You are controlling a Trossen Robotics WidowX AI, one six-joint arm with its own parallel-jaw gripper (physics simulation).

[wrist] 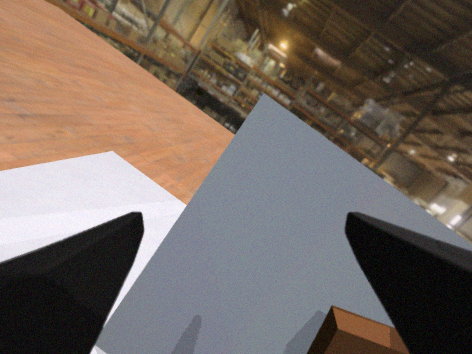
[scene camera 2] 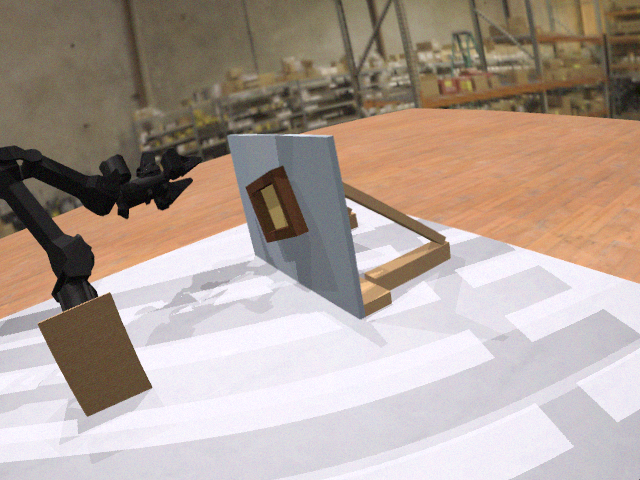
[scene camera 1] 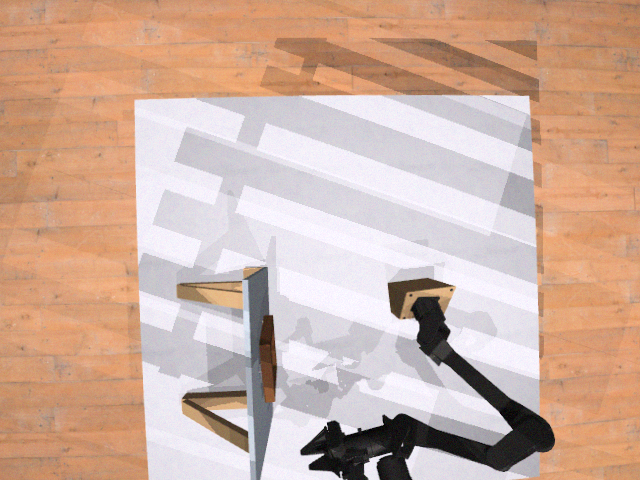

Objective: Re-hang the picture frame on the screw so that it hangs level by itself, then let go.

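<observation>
The brown picture frame is against the front face of the upright blue-grey panel. In scene camera 2 it sits tilted relative to the panel's edges, with a pale yellow-tan centre. The screw does not show; whether the frame bears on it is hidden. My gripper is open and empty, in front of the panel and apart from the frame, off toward the bottom of scene camera 1. In the wrist view, part of the frame shows low at the right, partly behind a finger.
Wooden braces stand behind the panel. My arm's base is mounted on a wooden block across from the panel. All stand on a white table top with striped shadows; wooden floor surrounds it.
</observation>
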